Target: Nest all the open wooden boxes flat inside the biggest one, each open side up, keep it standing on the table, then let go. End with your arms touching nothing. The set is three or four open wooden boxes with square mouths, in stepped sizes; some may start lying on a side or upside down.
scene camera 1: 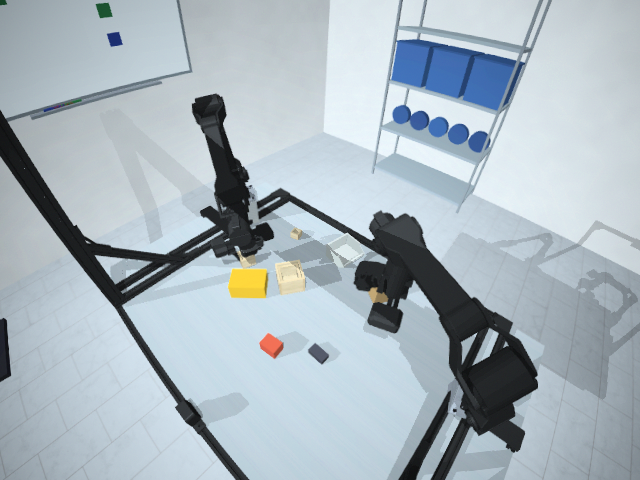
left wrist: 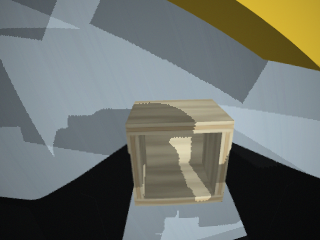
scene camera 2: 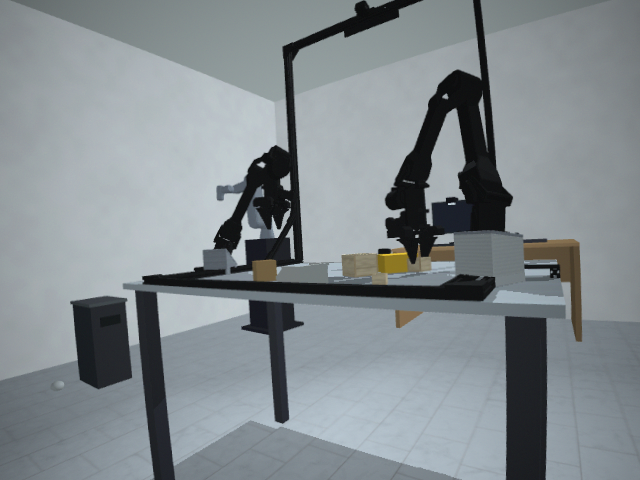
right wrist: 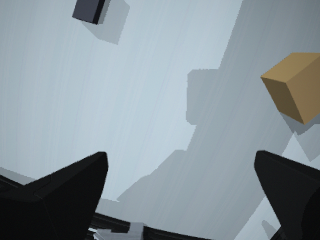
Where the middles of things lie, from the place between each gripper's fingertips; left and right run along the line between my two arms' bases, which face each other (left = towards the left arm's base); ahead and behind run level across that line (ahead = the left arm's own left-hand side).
The yellow block (scene camera 1: 244, 283) lies 90 mm to the right of my left hand, 50 mm behind it and 40 mm below it. Round my left hand: white tray (scene camera 2: 314, 272) 270 mm ahead, 190 mm to the right, 40 mm below.
I see my right gripper (scene camera 1: 385, 311) 17 cm short of the white tray, 27 cm to the right of it and 16 cm above it. The rest, counted from my right hand: yellow block 15 cm behind, 37 cm to the left, 16 cm below.
